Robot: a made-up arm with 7 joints.
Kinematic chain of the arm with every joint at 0, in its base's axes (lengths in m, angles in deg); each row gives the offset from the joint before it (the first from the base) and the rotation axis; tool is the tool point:
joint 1: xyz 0 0 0 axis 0 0.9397 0.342
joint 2: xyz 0 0 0 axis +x
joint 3: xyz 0 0 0 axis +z
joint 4: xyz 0.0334 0 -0.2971 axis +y
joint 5: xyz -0.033 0 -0.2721 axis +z
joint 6: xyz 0 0 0 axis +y
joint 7: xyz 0 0 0 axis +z
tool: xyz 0 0 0
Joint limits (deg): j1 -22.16..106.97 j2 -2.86..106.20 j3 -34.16..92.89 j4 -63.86..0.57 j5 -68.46..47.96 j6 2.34..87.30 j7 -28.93..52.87
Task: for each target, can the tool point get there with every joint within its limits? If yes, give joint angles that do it. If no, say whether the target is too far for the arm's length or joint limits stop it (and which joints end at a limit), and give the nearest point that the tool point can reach.
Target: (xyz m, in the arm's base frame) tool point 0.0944 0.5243 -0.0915
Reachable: yes | joints 31.86 96.12 -15.17 -52.18 -58.85 54.90 16.12
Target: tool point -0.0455 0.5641 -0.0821
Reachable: yes | joints 20.30 73.17 59.17 -20.88 27.19 14.69 6.55
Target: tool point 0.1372 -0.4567 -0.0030
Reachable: no: joint limits stop it (at a limit: joint 1, joint 2, joint 3, joint 4) | nearest point 0.3352 -0.2069 -0.3369 | short by 0.462 m
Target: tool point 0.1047 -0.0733 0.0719
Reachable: no: joint limits stop it (at a limit: joint 1, joint 2, joint 4) | nearest point 0.3621 -0.1696 -0.3298 | short by 0.487 m
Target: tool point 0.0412 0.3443 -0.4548
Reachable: yes | joints 3.01 30.21 44.76 -20.61 -12.37 59.18 27.92
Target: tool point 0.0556 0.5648 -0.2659
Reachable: no: too far | nearest point 0.0508 0.5164 -0.2431 | short by 0.054 m
